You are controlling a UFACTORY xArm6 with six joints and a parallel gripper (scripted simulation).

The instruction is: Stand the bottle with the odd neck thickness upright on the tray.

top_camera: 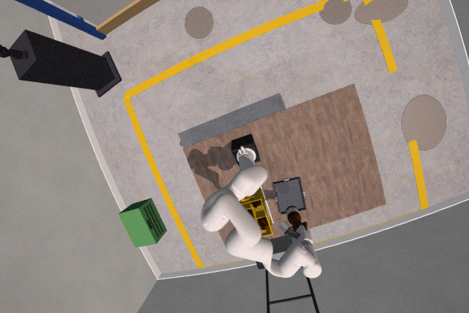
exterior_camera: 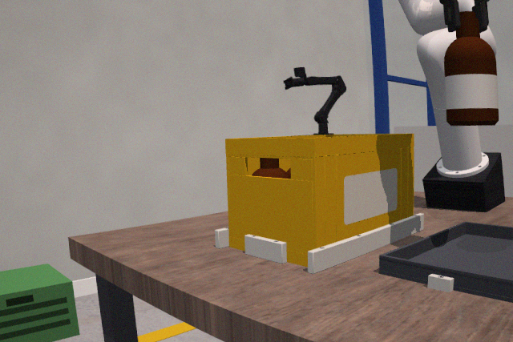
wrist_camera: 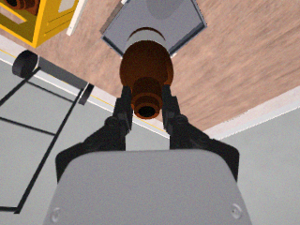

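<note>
My gripper is now 2 cm to the right of the dark tray and 32 cm above it. Round my hand: yellow crate: 2 cm behind, 25 cm to the right, 25 cm below.
</note>
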